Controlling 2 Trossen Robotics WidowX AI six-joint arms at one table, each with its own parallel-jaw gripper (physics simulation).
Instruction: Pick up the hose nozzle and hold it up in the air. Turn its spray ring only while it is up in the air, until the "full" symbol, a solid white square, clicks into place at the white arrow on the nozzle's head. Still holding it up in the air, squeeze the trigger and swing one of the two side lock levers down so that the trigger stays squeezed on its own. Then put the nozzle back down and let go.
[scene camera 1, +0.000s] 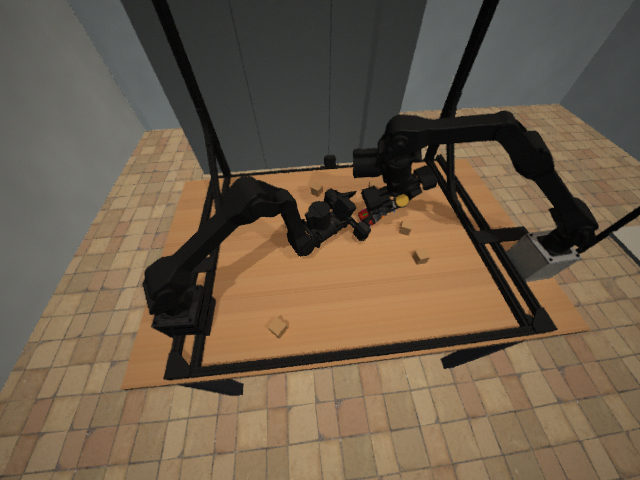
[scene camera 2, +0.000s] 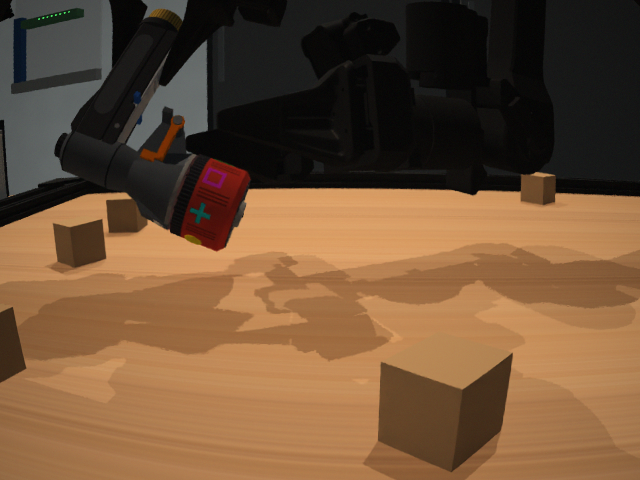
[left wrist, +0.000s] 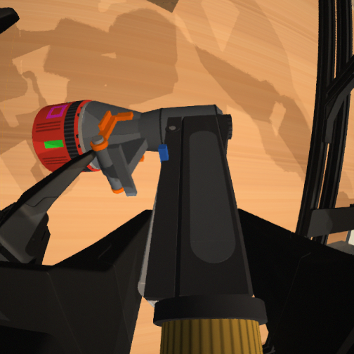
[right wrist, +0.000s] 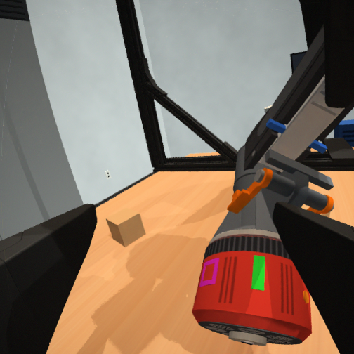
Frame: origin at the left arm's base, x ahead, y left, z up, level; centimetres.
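Seen in the pictures: left gripper, fingertip midpoint: (scene camera 2: 138, 80); right gripper, fingertip midpoint: (scene camera 2: 199, 133); left arm's base, origin of the base link: (scene camera 1: 553, 245); right arm's base, origin of the base link: (scene camera 1: 177, 305).
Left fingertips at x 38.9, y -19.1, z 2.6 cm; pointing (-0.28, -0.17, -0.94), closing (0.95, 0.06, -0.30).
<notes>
Offsets run from my left fingertips to a thing's middle. "spot": to the spot under its first point. Level surfaces: height alone.
The hose nozzle is in the air, its black handle @(spot: dx -0.3, dy -2.5, dz +0.3 cm) (scene camera 2: 121, 77) (left wrist: 212, 200) tilted. My left gripper (left wrist: 191, 217) is shut on the handle, below the yellow end cap @(spot: dx +1.1, dy +3.3, dz +5.1 cm) (scene camera 1: 402, 200) (scene camera 2: 165, 18) (left wrist: 211, 337). The red spray ring @(dx +6.9, dy -4.0, dz -9.3 cm) (scene camera 1: 363, 213) (scene camera 2: 227, 191) (left wrist: 46, 130) (right wrist: 235, 302) shows a magenta square outline, a teal plus, a green bar and part of a yellow spot. The white square and the white arrow do not show. An orange lever @(spot: dx +4.5, dy -5.0, dz -4.7 cm) (scene camera 2: 169, 139) (left wrist: 104, 131) (right wrist: 250, 192) sits behind the head; blue tabs (right wrist: 275, 125) sit on the handle. My right gripper (right wrist: 186, 211) is open, one finger beside the ring, holding nothing.
Cardboard-coloured blocks stand on the wooden table @(dz -14.5 cm) (scene camera 1: 330, 289), among them a near block @(dx +38.2, dy +26.4, dz -12.8 cm) (scene camera 1: 278, 326), a block at the right (scene camera 1: 420, 257) and a back block @(dx +21.0, dy -23.9, dz -12.8 cm) (scene camera 1: 316, 190). A large block (scene camera 2: 444, 403) stands at the front right in scene camera 2. A black frame (scene camera 1: 361, 349) borders the table.
</notes>
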